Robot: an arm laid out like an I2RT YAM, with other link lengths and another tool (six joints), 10 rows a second.
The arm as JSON. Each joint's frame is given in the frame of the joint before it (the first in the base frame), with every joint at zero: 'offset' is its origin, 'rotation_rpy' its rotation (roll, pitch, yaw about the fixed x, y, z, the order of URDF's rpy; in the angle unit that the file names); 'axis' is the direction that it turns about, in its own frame. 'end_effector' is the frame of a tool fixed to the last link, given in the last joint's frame.
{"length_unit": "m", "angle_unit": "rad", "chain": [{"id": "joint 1", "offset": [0.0, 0.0, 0.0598], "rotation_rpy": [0.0, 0.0, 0.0], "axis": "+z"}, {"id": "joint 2", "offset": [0.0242, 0.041, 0.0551], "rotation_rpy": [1.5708, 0.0, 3.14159], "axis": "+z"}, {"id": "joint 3", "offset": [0.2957, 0.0, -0.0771], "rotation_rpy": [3.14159, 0.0, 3.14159], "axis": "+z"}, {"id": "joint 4", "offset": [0.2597, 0.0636, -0.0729], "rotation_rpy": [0.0, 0.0, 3.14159], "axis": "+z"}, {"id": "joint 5", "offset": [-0.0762, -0.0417, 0.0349], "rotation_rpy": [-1.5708, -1.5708, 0.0], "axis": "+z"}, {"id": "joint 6", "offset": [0.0, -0.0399, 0.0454], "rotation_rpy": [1.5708, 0.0, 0.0], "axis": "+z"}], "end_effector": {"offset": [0.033, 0.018, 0.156], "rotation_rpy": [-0.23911, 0.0, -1.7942]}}
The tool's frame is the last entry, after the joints.
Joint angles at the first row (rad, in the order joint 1, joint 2, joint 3, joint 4, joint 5, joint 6):
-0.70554 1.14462 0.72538 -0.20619 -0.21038 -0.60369
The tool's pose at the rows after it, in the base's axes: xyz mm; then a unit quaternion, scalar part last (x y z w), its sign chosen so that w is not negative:
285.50 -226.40 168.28 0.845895 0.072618 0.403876 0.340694
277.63 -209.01 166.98 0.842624 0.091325 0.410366 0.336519
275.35 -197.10 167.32 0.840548 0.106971 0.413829 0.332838
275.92 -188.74 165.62 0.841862 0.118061 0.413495 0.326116
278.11 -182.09 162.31 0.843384 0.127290 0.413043 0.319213
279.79 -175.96 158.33 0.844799 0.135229 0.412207 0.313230
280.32 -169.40 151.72 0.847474 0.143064 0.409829 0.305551
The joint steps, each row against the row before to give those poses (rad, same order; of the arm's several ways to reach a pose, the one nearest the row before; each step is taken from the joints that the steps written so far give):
0.00154 -0.09043 -0.06334 -0.04083 -0.02937 -0.02745
0.01333 -0.07435 -0.03929 -0.03430 -0.01718 -0.02214
0.01949 -0.03969 -0.01335 -0.02823 -0.00531 -0.01448
0.02057 -0.01182 -0.00151 -0.02176 -0.00003 -0.00536
0.02060 -0.00003 -0.00346 -0.00763 0.00115 -0.00152
0.01987 -0.00036 -0.00685 -0.00343 0.00307 0.00002
0.01827 -0.00036 -0.01259 -0.00303 0.00150 -0.00041

